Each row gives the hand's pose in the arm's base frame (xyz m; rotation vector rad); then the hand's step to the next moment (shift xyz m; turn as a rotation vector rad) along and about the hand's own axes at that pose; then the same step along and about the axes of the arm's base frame.
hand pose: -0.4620 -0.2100 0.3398 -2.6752 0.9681 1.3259
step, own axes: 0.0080 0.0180 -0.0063 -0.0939 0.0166 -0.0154
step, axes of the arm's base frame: -0.0013 -0.0204 0.0029 -0.0402 0.0318 0.0819
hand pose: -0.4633 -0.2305 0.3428 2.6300 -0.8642 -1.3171
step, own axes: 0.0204 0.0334 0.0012 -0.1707 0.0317 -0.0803
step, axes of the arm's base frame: -0.0063 -0.0383 -0.0051 -0.0341 0.0472 0.1822
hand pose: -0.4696 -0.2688 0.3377 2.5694 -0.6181 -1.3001
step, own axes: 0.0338 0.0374 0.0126 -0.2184 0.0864 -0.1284
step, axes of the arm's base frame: -0.0027 -0.0484 -0.0187 -0.0357 0.0191 0.2646
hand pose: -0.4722 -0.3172 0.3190 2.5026 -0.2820 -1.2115
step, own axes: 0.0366 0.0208 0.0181 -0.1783 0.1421 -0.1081
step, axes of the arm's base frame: 0.0077 -0.0349 -0.0286 -0.0286 -0.0495 0.2458
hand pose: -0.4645 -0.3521 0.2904 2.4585 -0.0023 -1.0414
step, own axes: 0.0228 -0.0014 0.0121 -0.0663 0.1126 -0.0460
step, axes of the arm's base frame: 0.0078 -0.0079 -0.0234 0.0038 -0.0692 0.1199
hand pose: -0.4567 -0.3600 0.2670 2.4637 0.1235 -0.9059
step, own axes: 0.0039 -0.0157 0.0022 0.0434 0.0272 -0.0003
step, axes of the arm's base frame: -0.0022 0.0122 -0.0106 0.0406 -0.0272 -0.0153
